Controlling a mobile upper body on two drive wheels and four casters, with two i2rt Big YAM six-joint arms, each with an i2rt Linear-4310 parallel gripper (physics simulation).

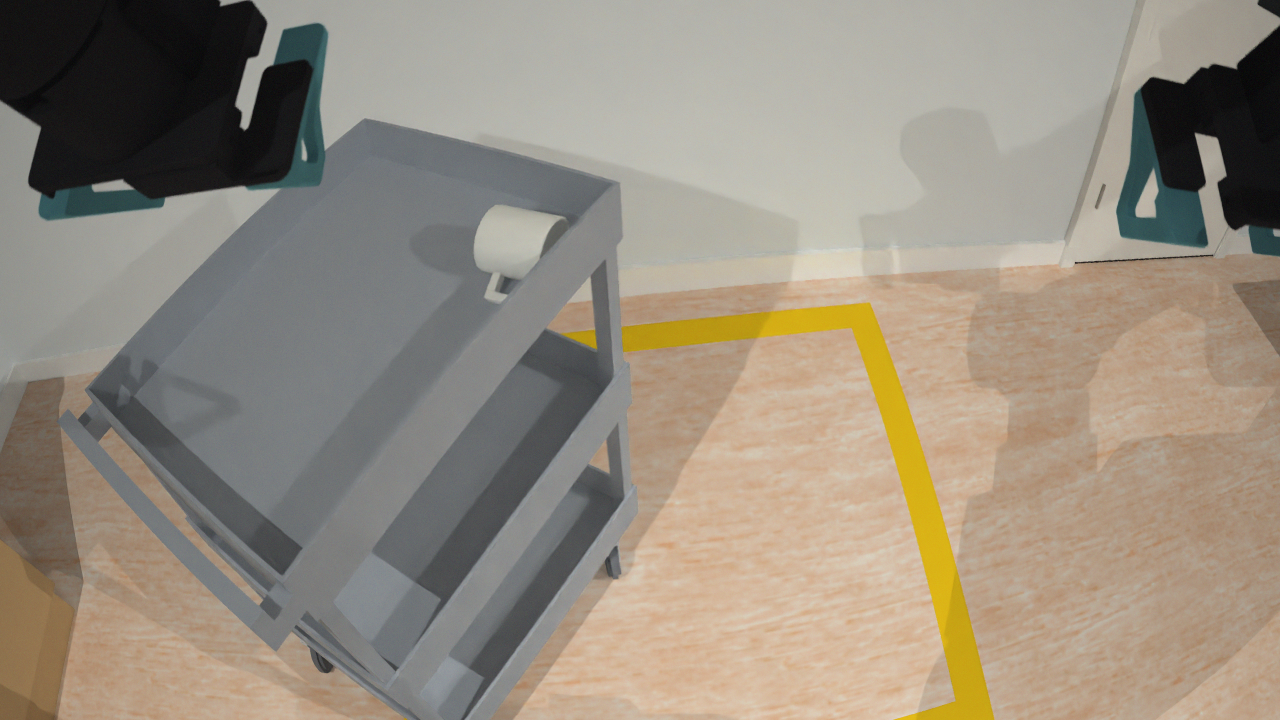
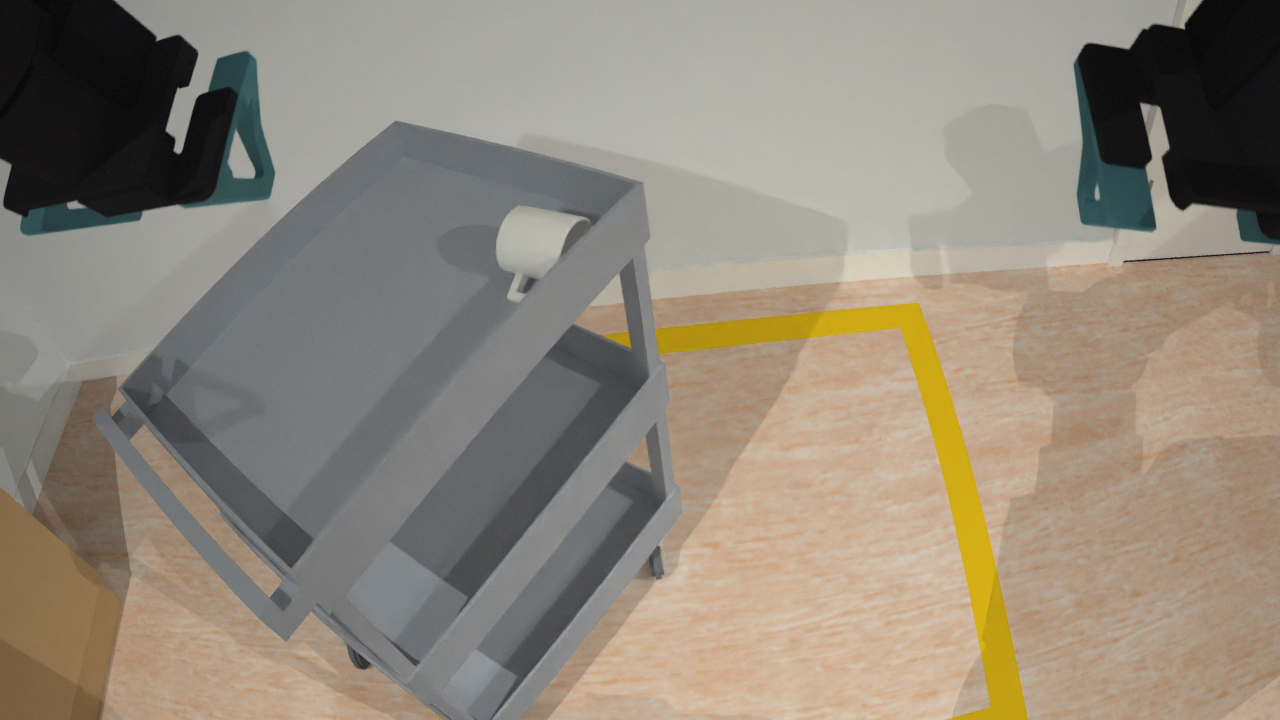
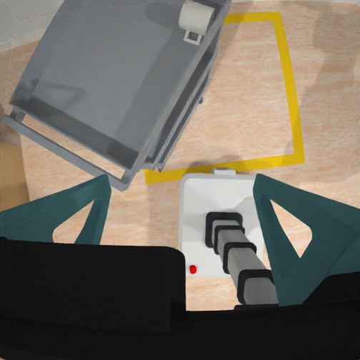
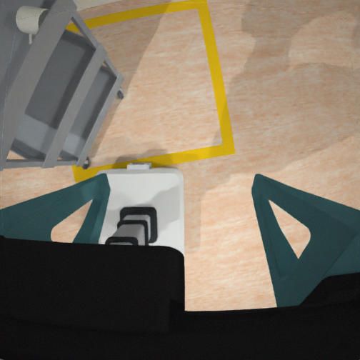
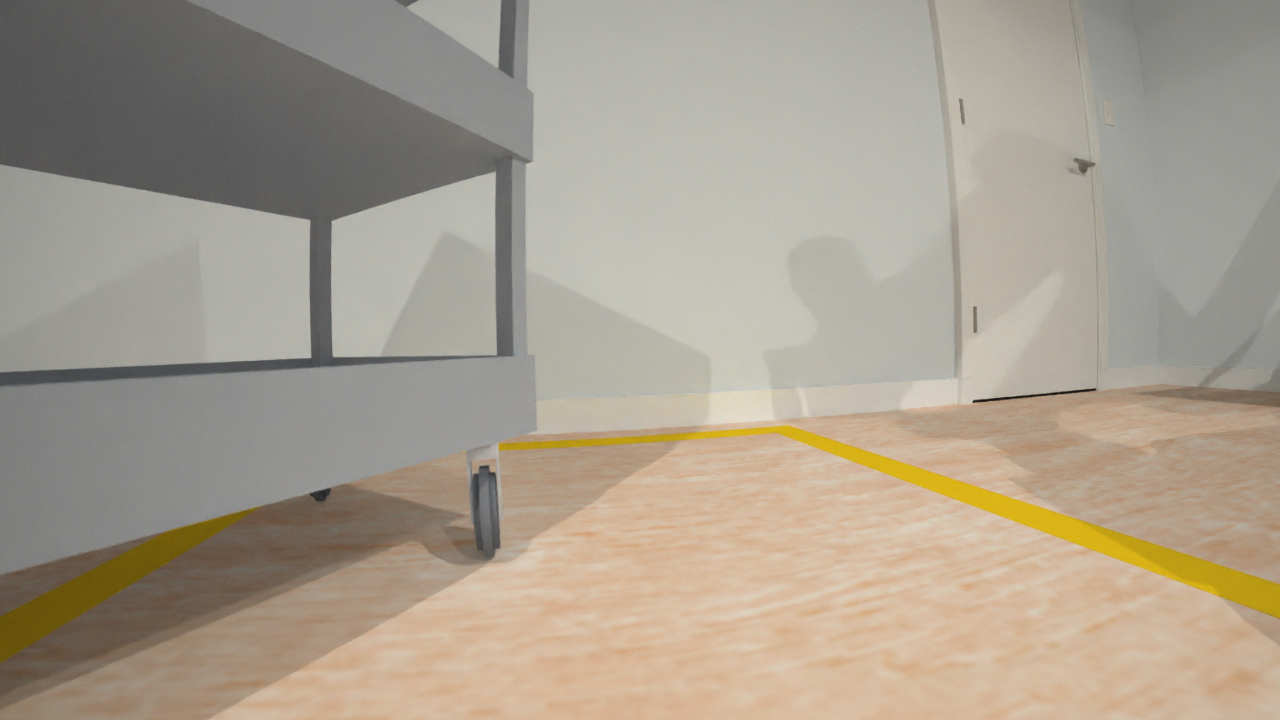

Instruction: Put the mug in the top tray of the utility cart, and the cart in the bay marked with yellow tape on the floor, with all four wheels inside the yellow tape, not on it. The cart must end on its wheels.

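The white mug (image 1: 516,241) (image 2: 539,241) (image 3: 196,19) (image 4: 30,20) lies on its side in the top tray, by the right-hand rim. The grey cart (image 1: 429,429) (image 2: 465,420) (image 4: 37,65) (image 5: 268,438) stands upright, turned at an angle over the left part of the yellow tape bay (image 1: 913,465) (image 2: 966,501) (image 3: 291,90) (image 4: 217,80) (image 5: 984,505). One wheel (image 1: 613,561) (image 5: 486,510) is inside the tape; another wheel (image 1: 320,660) (image 2: 358,656) shows at the left. The cart hides the left tape. My left gripper (image 3: 181,181) and right gripper (image 4: 181,177) are open, empty and apart from the cart.
A wall (image 1: 716,116) (image 5: 671,179) stands behind the bay, with a door (image 5: 1029,197) farther right. A brown box (image 1: 26,626) (image 2: 53,608) (image 3: 12,175) stands left of the cart. My white base (image 3: 197,200) (image 4: 170,210) is at the bay's near edge.
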